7 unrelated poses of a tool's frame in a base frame.
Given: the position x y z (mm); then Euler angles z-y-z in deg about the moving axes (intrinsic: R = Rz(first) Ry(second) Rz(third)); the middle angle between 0 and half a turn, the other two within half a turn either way.
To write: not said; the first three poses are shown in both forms.
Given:
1: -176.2 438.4 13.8 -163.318 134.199 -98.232
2: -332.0 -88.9 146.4 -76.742 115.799 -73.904
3: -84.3 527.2 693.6 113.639 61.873 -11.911
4: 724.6 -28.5 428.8 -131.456 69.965 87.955
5: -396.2 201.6 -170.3 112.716 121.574 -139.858
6: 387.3 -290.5 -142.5 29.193 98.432 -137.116
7: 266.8 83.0 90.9 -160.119 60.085 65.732
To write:
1: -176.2 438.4 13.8 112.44 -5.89 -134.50
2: -332.0 -88.9 146.4 -173.90 14.45 -116.71
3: -84.3 527.2 693.6 89.53 59.65 -21.11
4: 724.6 -28.5 428.8 -42.16 1.92 69.95
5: -396.2 201.6 -170.3 54.55 -40.64 -133.63
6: 387.3 -290.5 -142.5 -51.83 -46.45 -102.29
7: 266.8 83.0 90.9 -82.79 20.87 57.74
